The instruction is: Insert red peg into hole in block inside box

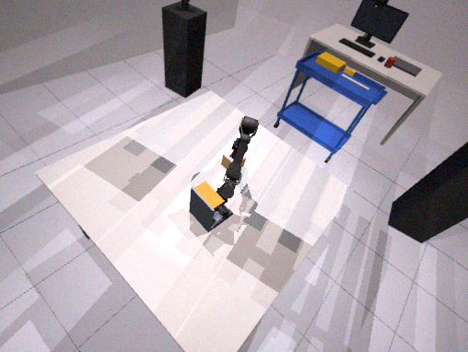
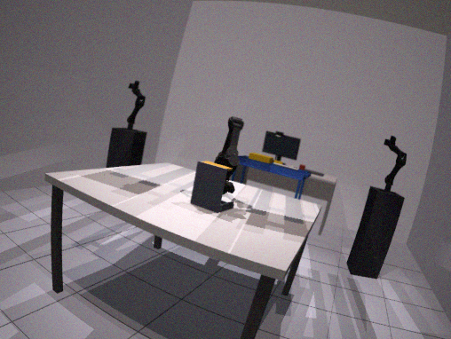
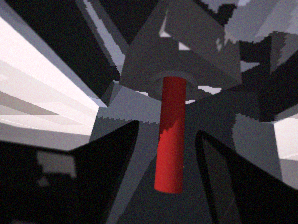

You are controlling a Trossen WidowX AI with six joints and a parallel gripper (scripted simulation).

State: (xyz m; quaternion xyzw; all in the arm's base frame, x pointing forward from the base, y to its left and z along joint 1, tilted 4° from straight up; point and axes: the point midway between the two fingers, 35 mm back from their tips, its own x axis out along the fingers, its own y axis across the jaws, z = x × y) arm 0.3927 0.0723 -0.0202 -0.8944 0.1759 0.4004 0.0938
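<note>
Right now the red peg is 3 cm behind my gripper tip and 1 cm to the left of it. Also, from my gripper tip: roof 1 cm behind, 1 cm to the left, 15 cm above; grey back wall 3 cm ahead, 5 cm above.
</note>
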